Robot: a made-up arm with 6 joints.
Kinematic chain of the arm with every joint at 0, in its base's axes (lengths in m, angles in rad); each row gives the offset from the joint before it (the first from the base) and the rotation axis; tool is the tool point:
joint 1: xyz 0 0 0.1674 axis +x
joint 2: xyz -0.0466 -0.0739 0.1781 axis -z
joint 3: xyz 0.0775 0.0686 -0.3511 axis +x
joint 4: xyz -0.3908 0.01 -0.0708 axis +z
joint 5: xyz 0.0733 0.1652 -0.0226 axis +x
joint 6: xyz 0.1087 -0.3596 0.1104 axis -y
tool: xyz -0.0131 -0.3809 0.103
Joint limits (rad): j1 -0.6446..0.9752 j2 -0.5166..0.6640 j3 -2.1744..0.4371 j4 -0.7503..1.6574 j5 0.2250..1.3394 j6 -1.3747..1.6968
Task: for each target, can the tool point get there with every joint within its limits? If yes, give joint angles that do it. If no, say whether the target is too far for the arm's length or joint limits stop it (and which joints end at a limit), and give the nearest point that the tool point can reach.
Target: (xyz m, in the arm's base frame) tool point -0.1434 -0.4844 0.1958
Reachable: yes | joints -0.0046 0.5643 -0.9558 0.3786 0.4723 -0.9159
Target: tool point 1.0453 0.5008 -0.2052
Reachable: no: joint limits stop it (at a limit: joint 2, joint 3, joint 4) | nearest point 0.4243 0.4161 -0.1422 | short by 0.630 m
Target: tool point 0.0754 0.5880 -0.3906
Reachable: yes | joints 0.8204 0.1280 -0.0923 1.2495 1.0576 -0.2342
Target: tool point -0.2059 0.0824 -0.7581
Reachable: yes | joints 0.6897 -0.1103 -0.5054 0.1609 1.2533 1.4048
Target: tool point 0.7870 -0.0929 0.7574
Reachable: no: joint limits stop it (at a limit: joint 1, joint 2, joint 3) | nearest point 0.2953 -0.1967 0.5692 | short by 0.537 m
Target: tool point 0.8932 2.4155 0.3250
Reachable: no: too far | nearest point 0.2080 0.9510 0.2068 | short by 1.621 m
